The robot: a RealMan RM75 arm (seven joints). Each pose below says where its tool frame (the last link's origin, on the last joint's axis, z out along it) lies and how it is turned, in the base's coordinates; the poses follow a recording.
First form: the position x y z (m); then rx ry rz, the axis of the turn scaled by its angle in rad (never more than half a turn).
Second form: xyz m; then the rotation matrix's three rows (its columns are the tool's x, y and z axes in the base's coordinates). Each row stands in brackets. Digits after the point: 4 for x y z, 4 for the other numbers.
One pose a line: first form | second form
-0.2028 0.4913 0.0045 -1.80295 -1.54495 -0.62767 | [-0.2028 0.4913 0.0045], [[0.1821 0.9811 -0.0655], [0.6574 -0.0720 0.7501], [0.7312 -0.1796 -0.6581]]
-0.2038 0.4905 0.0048 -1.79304 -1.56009 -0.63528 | [-0.2038 0.4905 0.0048], [[0.1671 0.9838 -0.0651], [0.6585 -0.0622 0.7500], [0.7338 -0.1682 -0.6582]]
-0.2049 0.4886 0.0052 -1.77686 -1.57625 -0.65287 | [-0.2049 0.4886 0.0052], [[0.1468 0.9873 -0.0614], [0.6547 -0.0504 0.7542], [0.7415 -0.1509 -0.6537]]
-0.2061 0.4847 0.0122 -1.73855 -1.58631 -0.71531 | [-0.2061 0.4847 0.0122], [[0.1110 0.9930 -0.0413], [0.6264 -0.0376 0.7786], [0.7715 -0.1123 -0.6262]]
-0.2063 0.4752 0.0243 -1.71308 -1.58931 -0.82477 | [-0.2063 0.4752 0.0243], [[0.0666 0.9976 0.0163], [0.5877 -0.0524 0.8074], [0.8064 -0.0441 -0.5898]]
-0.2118 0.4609 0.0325 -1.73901 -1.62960 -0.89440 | [-0.2118 0.4609 0.0325], [[0.0254 0.9965 0.0793], [0.6020 -0.0786 0.7946], [0.7981 0.0276 -0.6019]]
